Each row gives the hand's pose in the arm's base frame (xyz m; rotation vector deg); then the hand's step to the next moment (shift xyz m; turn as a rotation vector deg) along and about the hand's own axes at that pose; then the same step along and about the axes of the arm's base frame.
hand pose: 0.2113 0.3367 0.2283 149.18 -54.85 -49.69
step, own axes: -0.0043 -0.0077 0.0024 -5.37 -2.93 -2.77
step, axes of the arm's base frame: -0.0001 0.0086 -0.0031 -0.10 5.76 3.45
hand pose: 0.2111 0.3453 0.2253 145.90 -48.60 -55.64
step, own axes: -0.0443 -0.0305 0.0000 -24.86 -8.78 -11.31
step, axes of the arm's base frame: -0.0137 0.0513 0.0089 -3.53 22.83 17.01
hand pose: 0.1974 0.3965 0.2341 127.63 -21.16 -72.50
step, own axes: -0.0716 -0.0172 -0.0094 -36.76 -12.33 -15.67
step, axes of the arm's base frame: -0.0297 0.0517 0.0442 -6.10 32.89 25.10
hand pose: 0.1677 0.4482 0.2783 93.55 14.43 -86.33
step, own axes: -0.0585 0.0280 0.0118 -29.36 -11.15 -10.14
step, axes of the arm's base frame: -0.0041 -0.0017 0.0658 -7.42 25.38 19.74
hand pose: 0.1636 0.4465 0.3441 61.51 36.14 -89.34
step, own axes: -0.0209 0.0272 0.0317 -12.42 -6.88 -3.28
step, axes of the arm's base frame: 0.0163 -0.0241 0.0365 -5.51 10.48 8.50
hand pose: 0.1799 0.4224 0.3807 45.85 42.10 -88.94
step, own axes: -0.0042 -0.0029 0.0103 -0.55 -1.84 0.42
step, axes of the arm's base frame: -0.0034 -0.0057 0.0093 -1.82 0.19 0.73
